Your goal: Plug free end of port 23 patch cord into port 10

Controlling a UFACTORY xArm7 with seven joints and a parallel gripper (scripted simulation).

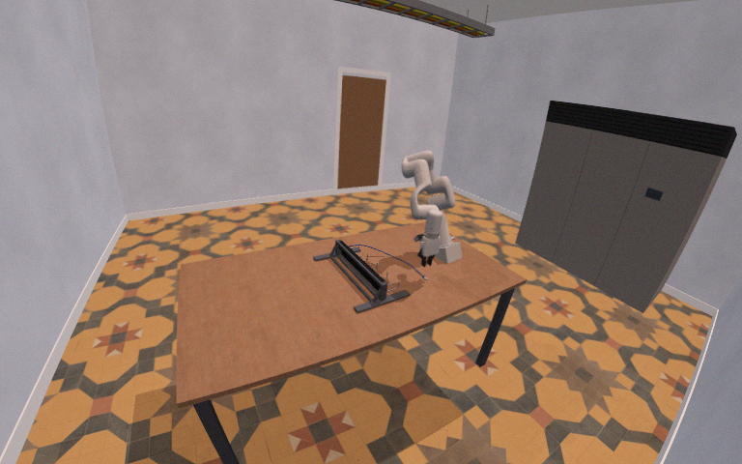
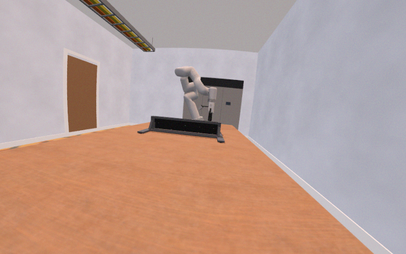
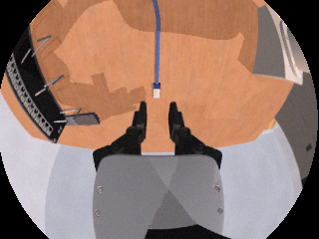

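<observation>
Right now my hand is 2 cm to the right of the patch cord plug and 9 cm above it.
</observation>
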